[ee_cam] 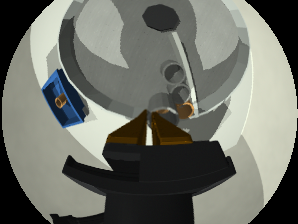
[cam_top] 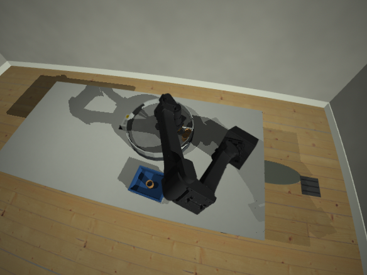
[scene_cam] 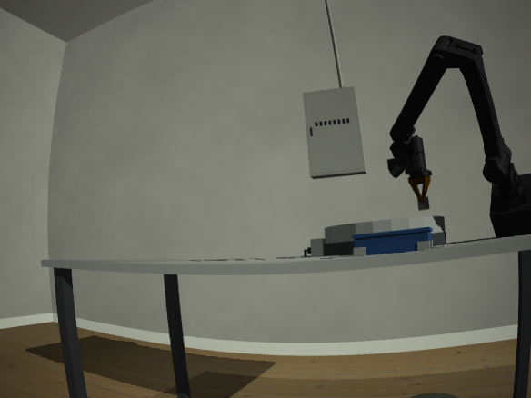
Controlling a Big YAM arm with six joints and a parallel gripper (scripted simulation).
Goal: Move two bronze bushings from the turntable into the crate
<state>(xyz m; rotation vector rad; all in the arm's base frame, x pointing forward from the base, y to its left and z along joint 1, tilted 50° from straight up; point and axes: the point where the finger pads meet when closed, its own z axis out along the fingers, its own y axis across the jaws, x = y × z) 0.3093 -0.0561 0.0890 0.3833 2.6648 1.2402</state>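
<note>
The round grey turntable lies 14 cm ahead of my hand, 10 cm below it and 4 cm to the right of it. From my hand the other things lie so: blue crate (30 cm to the left, 13 cm below, 2 cm ahead).
</note>
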